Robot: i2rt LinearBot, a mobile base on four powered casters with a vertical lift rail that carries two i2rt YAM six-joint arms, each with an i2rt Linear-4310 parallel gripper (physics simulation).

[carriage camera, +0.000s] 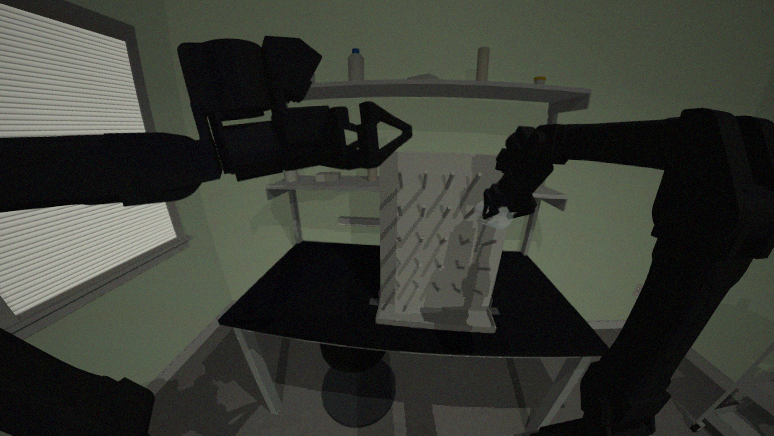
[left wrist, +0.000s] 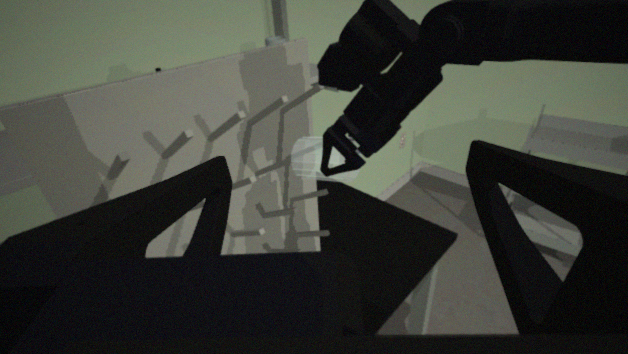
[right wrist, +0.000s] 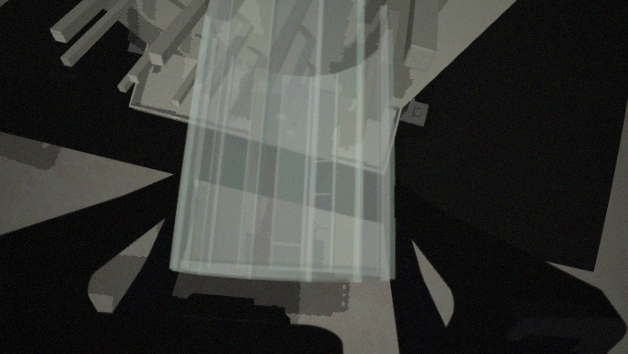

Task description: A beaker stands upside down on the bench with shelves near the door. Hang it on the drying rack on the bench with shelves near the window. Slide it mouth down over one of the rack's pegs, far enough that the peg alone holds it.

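Frame: origin at the left arm's base, x right, y ahead, z up, level; metres.
Seen in the pictures: left gripper, between the fingertips: (carriage camera: 389, 133) (left wrist: 344, 162); right gripper, between the fingertips: (carriage camera: 495, 217) (left wrist: 335, 163) (right wrist: 290, 189).
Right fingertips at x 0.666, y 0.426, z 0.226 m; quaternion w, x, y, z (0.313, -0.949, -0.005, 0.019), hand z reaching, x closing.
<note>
A point is followed by its place in that frame.
The clear beaker (carriage camera: 501, 217) {z 0.236, x 0.666, y 0.398 m} (left wrist: 306, 159) {z 0.241, x 0.633, y 0.458 m} (right wrist: 290, 150) {z 0.267, x 0.669, y 0.436 m} is tilted close to lying flat, one end toward the pale drying rack (carriage camera: 433, 162) {z 0.349, x 0.532, y 0.620 m} (left wrist: 150, 110) {z 0.336, x 0.504, y 0.625 m} (right wrist: 165, 100) {z -0.250, x 0.388, y 0.561 m}, near its right-hand peg column. My right gripper (carriage camera: 490, 212) {z 0.226, x 0.666, y 0.426 m} (left wrist: 335, 163) {z 0.226, x 0.666, y 0.426 m} (right wrist: 290, 189) {z 0.226, x 0.666, y 0.426 m} is shut on the beaker, one finger on each side. A peg shows through the beaker in the left wrist view; whether it is inside or behind is unclear. The beaker's far end is cut off in the right wrist view. My left gripper (carriage camera: 410, 131) is open and empty, high in front of the rack's upper left.
The rack stands on the black bench (carriage camera: 324, 287) {z -0.254, x 0.088, y 0.774 m}. Behind it an upper shelf (carriage camera: 444, 90) {z 0.641, x 0.660, y 0.978 m} holds a blue-capped bottle (carriage camera: 355, 67) {z 0.747, x 0.254, y 1.044 m} and a tan cylinder (carriage camera: 482, 63) {z 0.767, x 0.829, y 0.968 m}. A lower shelf (carriage camera: 346, 185) {z 0.203, x 0.202, y 0.955 m} is partly hidden by the rack. A round stool (carriage camera: 358, 392) {z -0.986, x 0.217, y 0.683 m} stands below the bench; window blinds (carriage camera: 64, 81) {z 0.744, x -1.059, y 0.860 m} are at left.
</note>
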